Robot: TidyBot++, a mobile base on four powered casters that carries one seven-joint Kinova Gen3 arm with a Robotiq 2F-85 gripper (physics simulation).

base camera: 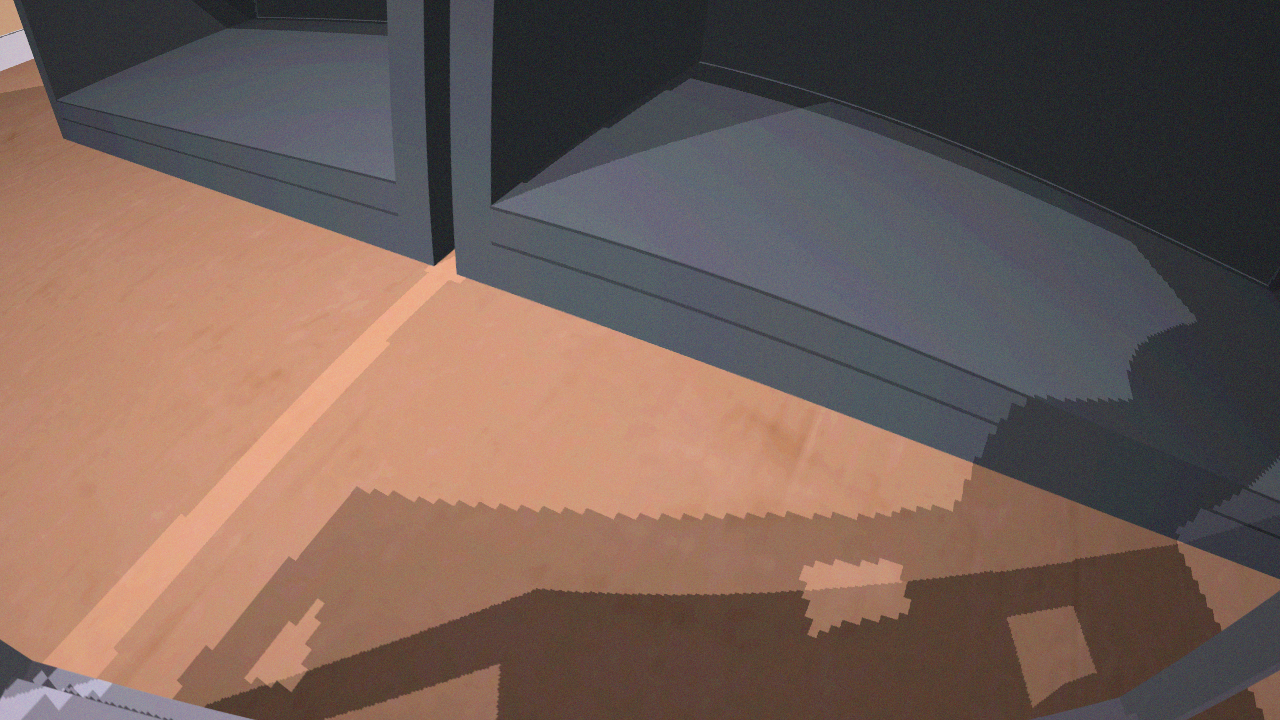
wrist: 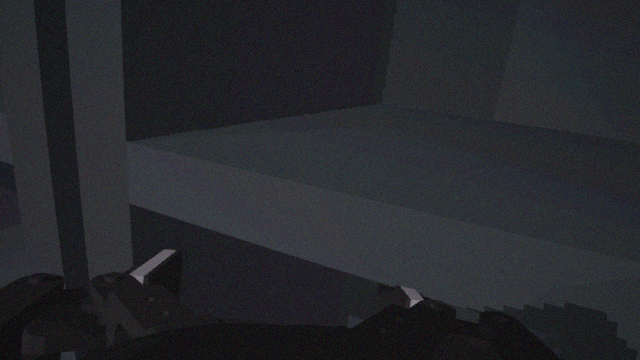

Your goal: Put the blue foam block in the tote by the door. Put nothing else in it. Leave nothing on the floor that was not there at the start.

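Frame: origin at the arm's base, x right, y ahead, z up, level; centimetres.
Seen in the pictures: gripper, fingertip midpoint: (wrist: 281, 282).
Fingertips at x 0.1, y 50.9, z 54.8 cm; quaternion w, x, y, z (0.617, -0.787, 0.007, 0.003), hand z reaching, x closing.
A point is followed by its place in that frame.
My gripper (wrist: 281, 282) {y 50.9, x 0.1, z 54.8 cm} is open, its two fingers wide apart at the bottom of the wrist view, with no object seen between them. It is in front of a dark grey shelf unit (base camera: 471, 134) {y 55.4, x -9.6, z -26.2 cm} (wrist: 102, 125) {y 55.4, x -9.5, z 60.0 cm}, close to one of its shelf boards. The blue foam block does not show in the base camera view or in the wrist view. The tote and the door do not show in these views either. The wrist view is very dark.
A second dark shelf unit (base camera: 405, 107) {y 58.3, x -15.6, z -24.9 cm} (wrist: 25, 100) {y 58.1, x -15.2, z 60.4 cm} stands to the left, with a narrow gap between the two. The brown floor (base camera: 223, 295) {y 52.9, x -34.4, z -39.6 cm} lies in front of them, with shadows across it. A pale wall base (base camera: 13, 51) {y 158.2, x -172.2, z -35.8 cm} shows at the far left.
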